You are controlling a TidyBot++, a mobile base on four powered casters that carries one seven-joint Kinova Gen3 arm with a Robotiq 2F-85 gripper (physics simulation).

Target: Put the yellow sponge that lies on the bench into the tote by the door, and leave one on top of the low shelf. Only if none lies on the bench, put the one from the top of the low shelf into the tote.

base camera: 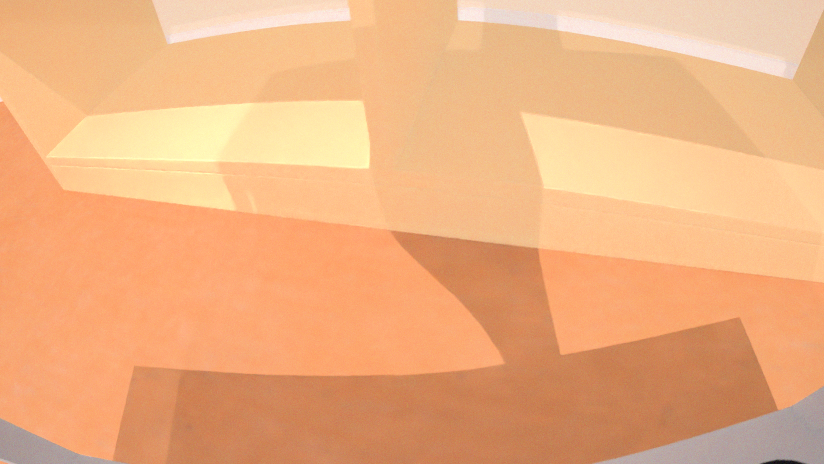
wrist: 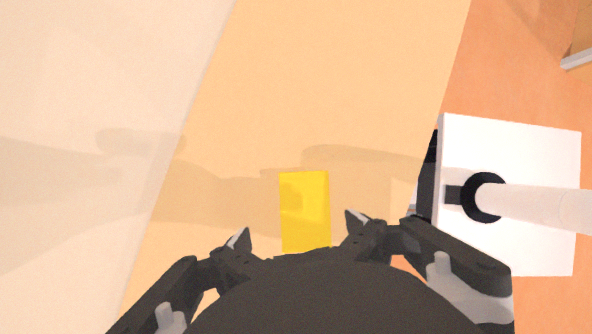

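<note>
A yellow sponge [wrist: 305, 212] lies on a wooden surface [wrist: 330, 75] in the wrist view, its long side running up and down the picture. My gripper [wrist: 298, 228] is open, with one fingertip to the left of the sponge and the other to its right. The fingers are apart from the sponge, and the gripper's dark body hides its near end. How high the fingertips are above the surface is hard to tell. The frames do not settle whether this surface is the bench or the low shelf's top. The tote does not show in either view.
My white base [wrist: 535, 240] stands beside the wooden surface at the right of the wrist view. A pale wall [wrist: 75, 75] runs along the other side. In the base camera view, a long low wooden structure [base camera: 299, 135] crosses ahead, with orange floor [base camera: 230, 288] before it and shadows across both.
</note>
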